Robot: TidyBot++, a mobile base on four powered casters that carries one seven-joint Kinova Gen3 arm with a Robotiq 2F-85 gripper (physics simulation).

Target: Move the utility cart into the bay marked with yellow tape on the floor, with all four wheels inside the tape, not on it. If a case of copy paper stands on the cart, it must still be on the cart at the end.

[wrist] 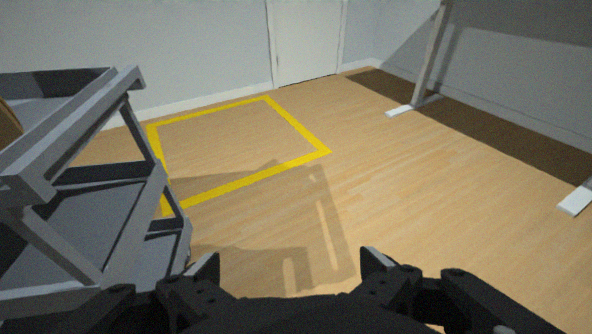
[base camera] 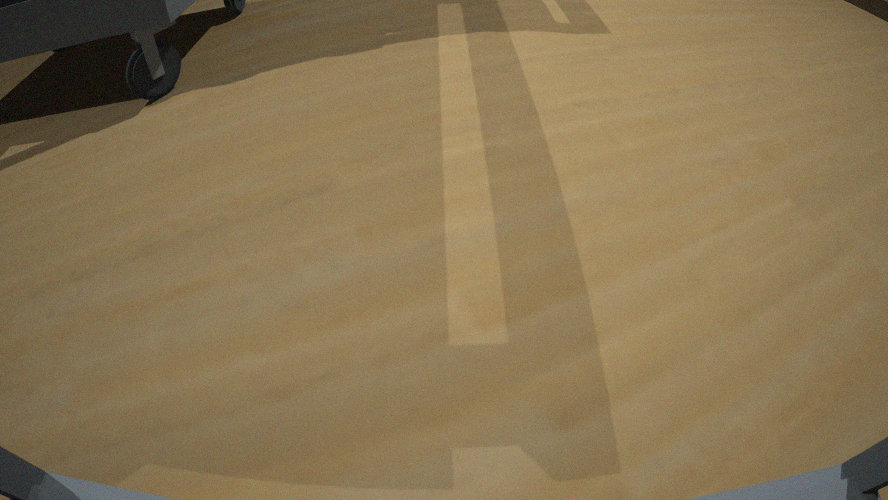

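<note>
The grey utility cart stands at the left in both views; part of it shows. In the base view, one caster rests on the floor and another shows behind it at the top edge. A sliver of a brown box stands in the cart's top tray at the left edge of the wrist view. The yellow tape outline lies on the floor beyond the cart, its near left corner partly behind the cart frame. The bay does not show in the base view. My gripper is open and empty, right of the cart.
A pale door is in the back wall behind the bay. At the right, an upright post stands on a white foot, with another white foot nearer. Shadows of the cart fall across the wooden floor.
</note>
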